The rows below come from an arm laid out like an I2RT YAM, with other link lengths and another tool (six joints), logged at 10 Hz.
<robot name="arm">
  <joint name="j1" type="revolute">
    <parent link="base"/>
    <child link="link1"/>
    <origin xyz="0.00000 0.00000 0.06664"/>
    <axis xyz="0 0 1"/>
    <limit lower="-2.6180" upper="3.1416"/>
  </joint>
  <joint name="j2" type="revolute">
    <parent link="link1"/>
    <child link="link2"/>
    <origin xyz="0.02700 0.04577 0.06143"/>
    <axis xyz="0 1 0"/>
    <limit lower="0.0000" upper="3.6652"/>
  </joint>
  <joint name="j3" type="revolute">
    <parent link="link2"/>
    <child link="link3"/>
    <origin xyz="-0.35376 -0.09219 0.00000"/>
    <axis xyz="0 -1 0"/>
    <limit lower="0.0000" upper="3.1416"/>
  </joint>
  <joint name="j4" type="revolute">
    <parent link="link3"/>
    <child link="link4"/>
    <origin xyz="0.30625 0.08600 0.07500"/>
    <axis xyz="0 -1 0"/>
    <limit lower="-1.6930" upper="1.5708"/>
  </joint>
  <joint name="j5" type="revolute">
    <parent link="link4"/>
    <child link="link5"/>
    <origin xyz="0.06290 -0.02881 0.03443"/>
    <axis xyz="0 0 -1"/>
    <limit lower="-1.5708" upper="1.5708"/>
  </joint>
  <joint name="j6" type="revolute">
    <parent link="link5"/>
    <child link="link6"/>
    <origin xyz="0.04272 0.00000 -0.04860"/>
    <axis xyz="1 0 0"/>
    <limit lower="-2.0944" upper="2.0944"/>
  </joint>
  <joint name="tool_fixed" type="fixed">
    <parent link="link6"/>
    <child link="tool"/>
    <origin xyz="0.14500 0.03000 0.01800" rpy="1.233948 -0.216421 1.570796"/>
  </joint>
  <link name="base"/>
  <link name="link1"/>
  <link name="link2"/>
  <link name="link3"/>
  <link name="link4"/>
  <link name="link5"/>
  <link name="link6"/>
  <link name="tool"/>
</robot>
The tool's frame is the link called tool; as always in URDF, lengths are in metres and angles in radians.
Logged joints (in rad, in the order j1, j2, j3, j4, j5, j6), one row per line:
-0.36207, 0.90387, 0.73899, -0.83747, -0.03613, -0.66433
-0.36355, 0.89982, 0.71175, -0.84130, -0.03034, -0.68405
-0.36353, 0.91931, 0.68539, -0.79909, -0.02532, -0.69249
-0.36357, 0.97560, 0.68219, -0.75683, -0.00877, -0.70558
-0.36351, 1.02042, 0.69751, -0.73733, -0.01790, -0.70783
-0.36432, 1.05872, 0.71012, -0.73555, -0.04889, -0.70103
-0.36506, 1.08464, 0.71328, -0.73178, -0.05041, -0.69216
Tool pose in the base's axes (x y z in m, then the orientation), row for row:
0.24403, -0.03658, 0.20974, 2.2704, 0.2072, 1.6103
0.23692, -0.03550, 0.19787, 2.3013, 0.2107, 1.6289
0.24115, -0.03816, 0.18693, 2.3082, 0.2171, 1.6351
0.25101, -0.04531, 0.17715, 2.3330, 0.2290, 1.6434
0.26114, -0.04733, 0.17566, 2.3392, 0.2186, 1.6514
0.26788, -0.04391, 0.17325, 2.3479, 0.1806, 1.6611
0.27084, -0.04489, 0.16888, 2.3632, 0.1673, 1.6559
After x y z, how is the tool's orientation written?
As angles about the fixed x, y, z axes (roll, pitch, yaw), in radians.
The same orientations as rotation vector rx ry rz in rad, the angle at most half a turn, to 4 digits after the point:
1.5310, 1.7552, 0.6129
1.5345, 1.7884, 0.5941
1.5296, 1.7976, 0.5855
1.5310, 1.8179, 0.5579
1.5357, 1.8285, 0.5663
1.5599, 1.8433, 0.5992
1.5834, 1.8479, 0.5967

